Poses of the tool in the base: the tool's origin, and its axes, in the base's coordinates. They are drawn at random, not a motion.
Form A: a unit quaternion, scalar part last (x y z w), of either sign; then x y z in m.
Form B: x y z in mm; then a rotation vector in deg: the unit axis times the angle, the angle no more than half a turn. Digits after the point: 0 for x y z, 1 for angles.
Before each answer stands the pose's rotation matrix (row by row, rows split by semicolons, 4 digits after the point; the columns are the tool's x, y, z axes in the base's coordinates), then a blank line. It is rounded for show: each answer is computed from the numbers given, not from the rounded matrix.
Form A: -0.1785 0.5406 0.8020 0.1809 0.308 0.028 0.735
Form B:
-0.8708 -0.4831 -0.0907; 0.0972 -0.3501 0.9317; -0.4819 0.8025 0.3518

308 28 735 -28.9 87.5 129.8
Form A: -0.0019 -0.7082 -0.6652 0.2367 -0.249 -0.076 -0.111
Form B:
-0.8879 0.3176 -0.3327; -0.3122 0.1151 0.9430; 0.3378 0.9412 -0.0030

-249 -76 -111 -0.3 -111.2 -104.5
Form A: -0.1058 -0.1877 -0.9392 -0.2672 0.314 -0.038 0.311
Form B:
-0.8348 -0.4622 0.2991; 0.5417 -0.7867 0.2961; 0.0984 0.4091 0.9071

314 -38 311 16.4 29.0 145.2
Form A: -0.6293 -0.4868 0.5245 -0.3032 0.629 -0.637 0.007
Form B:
-0.0241 0.9307 -0.3649; 0.2946 -0.3422 -0.8922; -0.9553 -0.1290 -0.2660

629 -637 7 95.6 73.9 -79.6
